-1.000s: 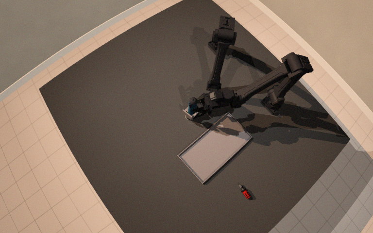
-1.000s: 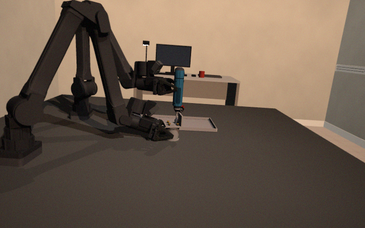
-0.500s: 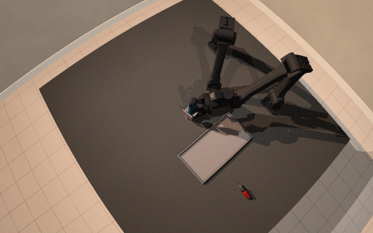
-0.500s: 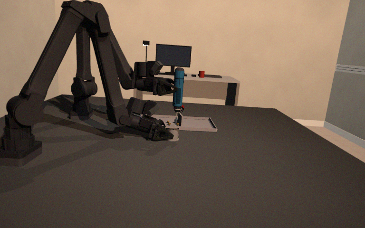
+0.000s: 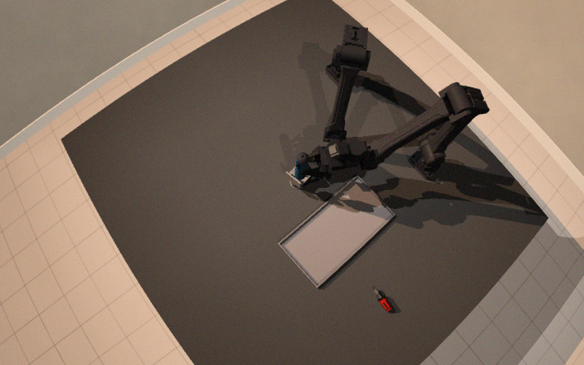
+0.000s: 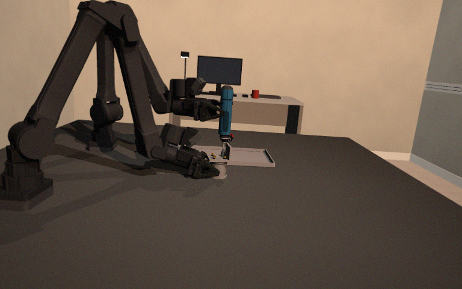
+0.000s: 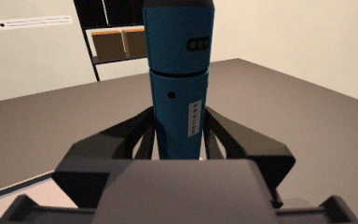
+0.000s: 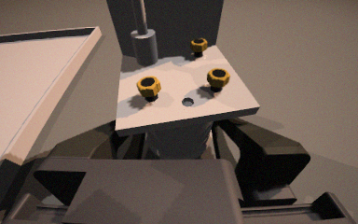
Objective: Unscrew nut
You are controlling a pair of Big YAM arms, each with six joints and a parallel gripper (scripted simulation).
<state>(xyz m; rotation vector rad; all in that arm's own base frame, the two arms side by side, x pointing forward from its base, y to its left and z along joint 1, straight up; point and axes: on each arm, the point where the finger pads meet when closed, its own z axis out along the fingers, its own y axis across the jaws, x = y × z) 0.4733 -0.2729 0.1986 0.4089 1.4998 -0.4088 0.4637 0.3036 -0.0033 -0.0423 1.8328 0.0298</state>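
The joint module lies 10 mm above my right hand. The rest, counted from my right hand: nut (50 mm above, 20 mm to the left, 20 mm ahead); then grey bracket (50 mm above); then tip (60 mm above, 20 mm to the left, 20 mm ahead).
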